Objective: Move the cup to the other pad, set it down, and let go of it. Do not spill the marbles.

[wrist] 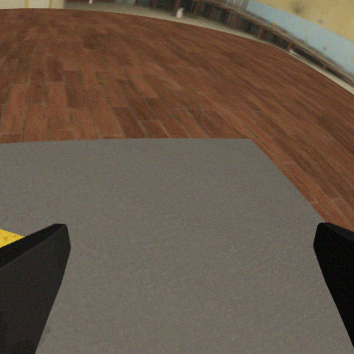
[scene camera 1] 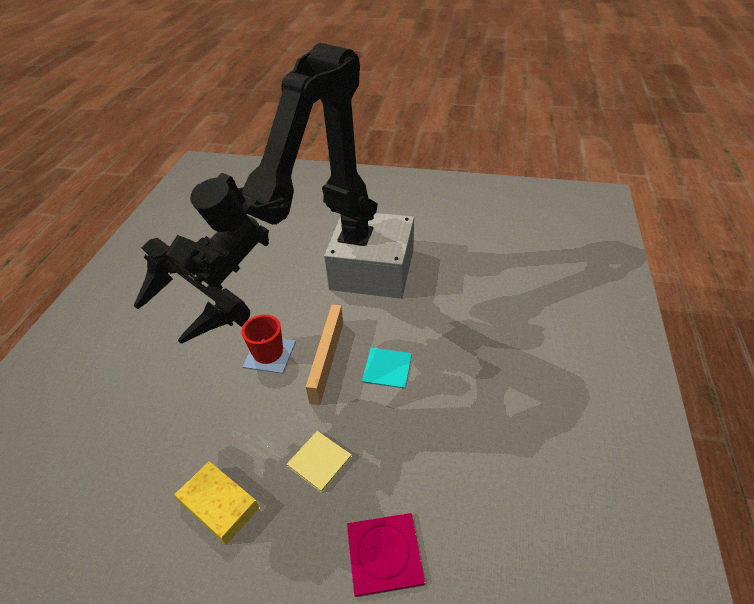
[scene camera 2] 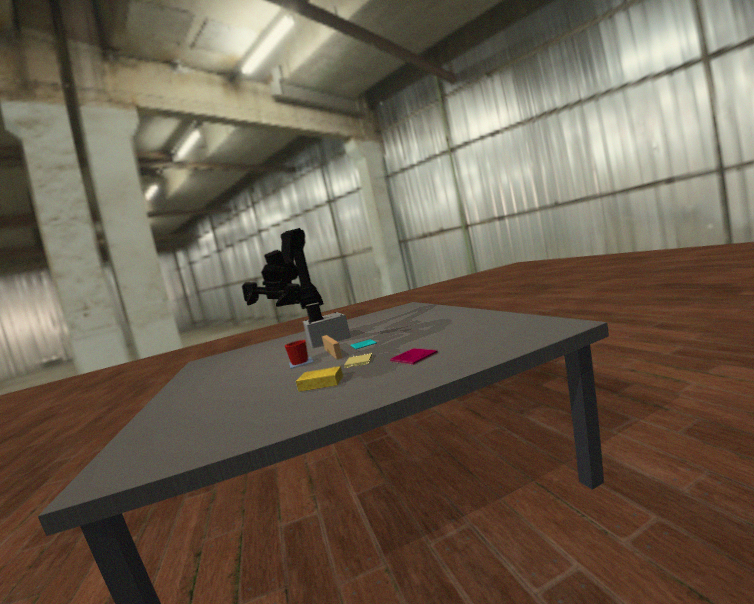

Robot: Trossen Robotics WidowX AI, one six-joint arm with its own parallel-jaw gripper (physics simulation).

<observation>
My gripper (scene camera 1: 157, 324) is open and holds nothing. Also in view: a red cup (scene camera 1: 267, 327).
My gripper is seen too in the wrist view (wrist: 195, 238) and in scene camera 2 (scene camera 2: 261, 304). The wrist view misses the red cup: it is out of frame.
</observation>
